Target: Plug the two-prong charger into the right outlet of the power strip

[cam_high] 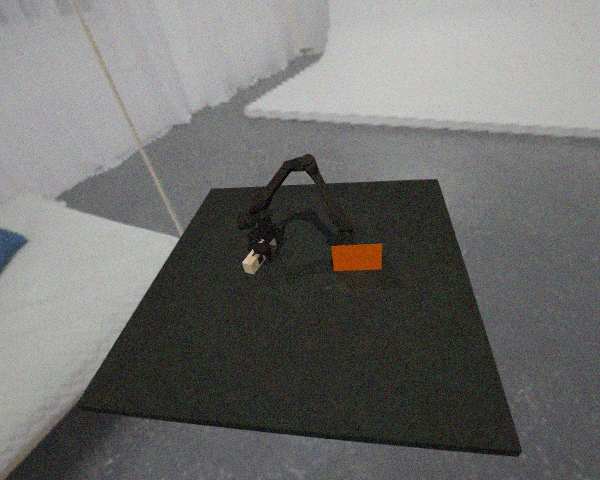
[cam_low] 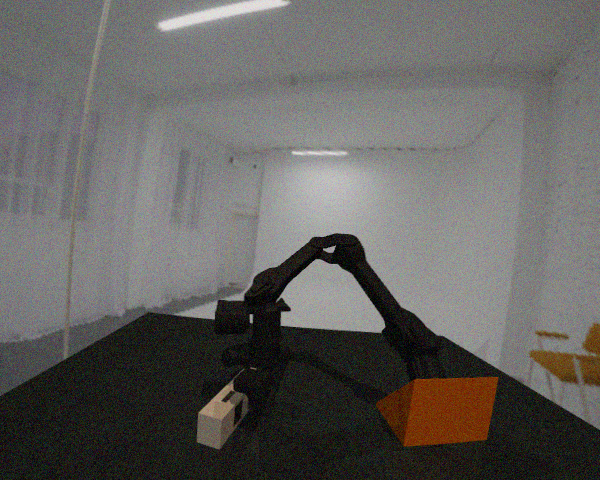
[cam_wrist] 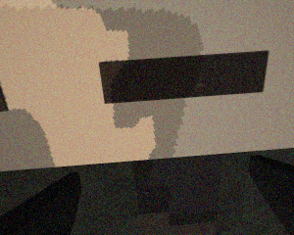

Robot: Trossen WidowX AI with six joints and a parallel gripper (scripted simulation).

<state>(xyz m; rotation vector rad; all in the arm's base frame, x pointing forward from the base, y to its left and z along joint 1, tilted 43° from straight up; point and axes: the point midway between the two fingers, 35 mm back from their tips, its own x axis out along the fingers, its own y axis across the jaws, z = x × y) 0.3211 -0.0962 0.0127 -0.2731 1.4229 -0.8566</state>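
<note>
Now: gripper tip 20 mm short of the dark two-prong charger, 10 mm to the left of it and 10 mm below it.
</note>
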